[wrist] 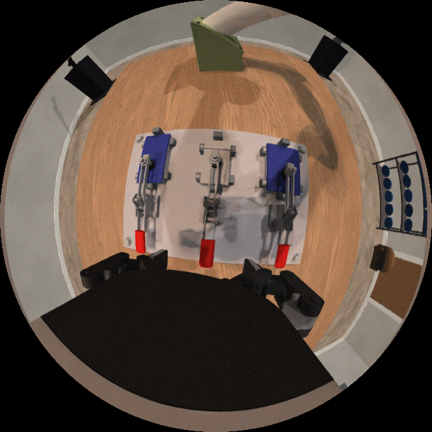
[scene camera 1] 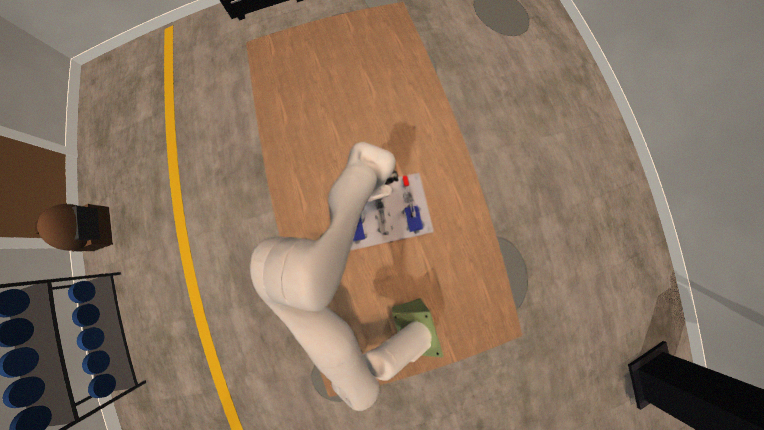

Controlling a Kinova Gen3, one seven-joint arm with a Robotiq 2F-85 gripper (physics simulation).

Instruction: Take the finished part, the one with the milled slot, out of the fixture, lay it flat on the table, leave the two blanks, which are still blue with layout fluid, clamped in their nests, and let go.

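Frame: origin at the arm's base, x ahead, y left, z up, level; millimetres.
Seen in the pictures: arm's base at its link origin: (scene camera 1: 419, 333).
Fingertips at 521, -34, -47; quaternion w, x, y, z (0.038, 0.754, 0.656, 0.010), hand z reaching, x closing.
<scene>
Offsets run from my fingertips to a thing's middle, as dx, dy, dz. Level surfaces: height alone.
The fixture plate @(-87, +10, -87) (scene camera 1: 396, 230) (wrist: 185, 170) lies on the table. The finished part (wrist: 223, 172), pale metal, appears in its middle nest under a toggle clamp arm; its slot is not clear. One blue blank @(-153, -93, -68) (scene camera 1: 413, 220) (wrist: 160, 152) sits clamped at the wrist view's left. The other blue blank @(-121, +125, -66) (scene camera 1: 359, 230) (wrist: 276, 162) sits clamped at its right, partly hidden by the arm in the scene view. My gripper (wrist: 204, 263) is open and empty, with its fingers either side of the middle clamp's red handle (wrist: 207, 253) in the wrist view. Contact cannot be told.
The outer clamps' red handles show at the wrist view's left (wrist: 140, 241) and right (wrist: 282, 256). Grey locating blocks and pins surround the nests. The green robot base stand (scene camera 1: 414, 308) (wrist: 218, 55) stands on the wooden table @(dz -94) (scene camera 1: 331, 96) (wrist: 145, 100), beyond the plate in the wrist view.
</scene>
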